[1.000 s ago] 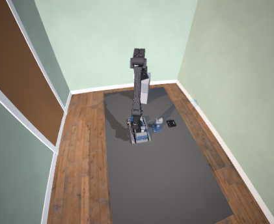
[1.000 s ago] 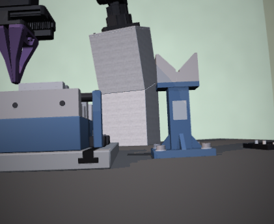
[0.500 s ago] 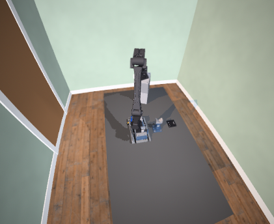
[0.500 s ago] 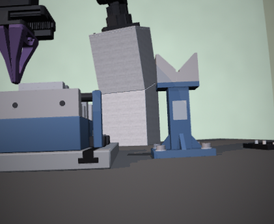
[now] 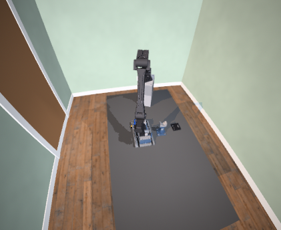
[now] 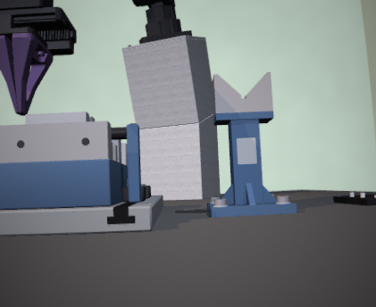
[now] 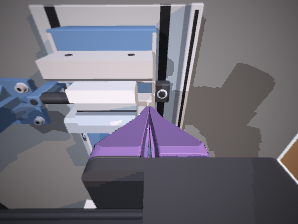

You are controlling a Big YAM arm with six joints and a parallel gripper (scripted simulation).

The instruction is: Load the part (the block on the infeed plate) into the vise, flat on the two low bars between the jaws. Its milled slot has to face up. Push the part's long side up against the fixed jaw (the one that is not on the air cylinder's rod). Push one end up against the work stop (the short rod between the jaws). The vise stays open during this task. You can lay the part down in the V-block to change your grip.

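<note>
Now: the part 4 cm to the left of my hand, 2 cm below it and 1 cm ahead of it. The rest, counted from my hand: dark work stop rod 9 cm to the left, 3 cm below, 2 cm ahead; moving jaw 5 cm to the left, 4 cm below, 2 cm behind; fixed jaw 4 cm to the left, 4 cm below, 4 cm ahead.
</note>
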